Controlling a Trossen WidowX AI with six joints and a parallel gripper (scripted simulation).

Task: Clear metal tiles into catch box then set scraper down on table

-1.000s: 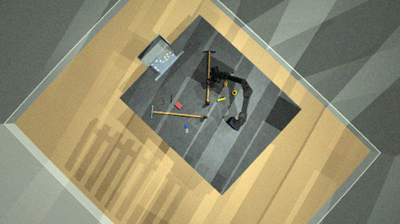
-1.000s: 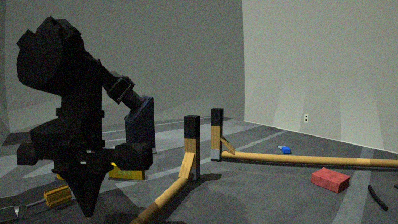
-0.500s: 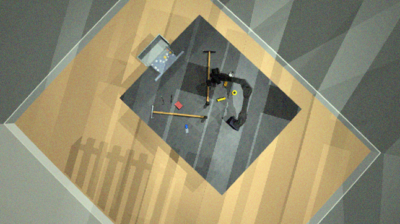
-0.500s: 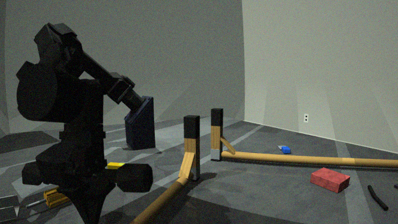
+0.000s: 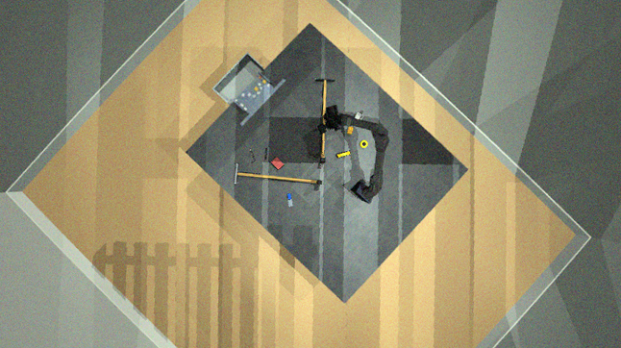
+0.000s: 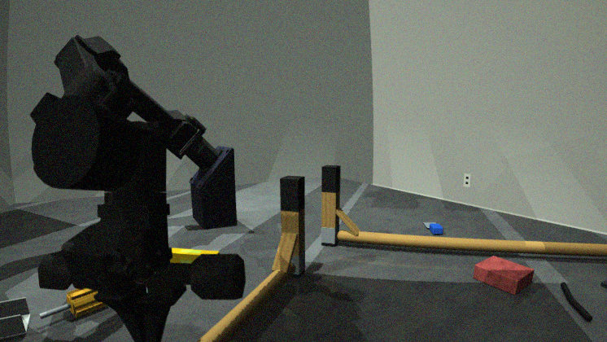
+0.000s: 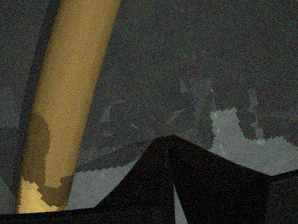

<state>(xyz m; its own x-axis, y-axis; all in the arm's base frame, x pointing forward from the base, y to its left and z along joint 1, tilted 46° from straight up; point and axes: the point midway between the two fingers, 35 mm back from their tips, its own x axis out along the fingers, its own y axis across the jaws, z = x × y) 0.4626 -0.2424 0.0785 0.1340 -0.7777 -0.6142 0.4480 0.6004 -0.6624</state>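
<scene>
The scraper is 5 cm ahead of my gripper tip, 5 cm above it and 1 cm to the left of it. The rest, counted from my gripper tip: yellow-handled screwdriver: 13 cm behind, 7 cm to the right, 1 cm above; yellow tape ring: 27 cm behind, 5 cm to the right; yellow level: 20 cm behind, 10 cm to the left, 2 cm above.
</scene>
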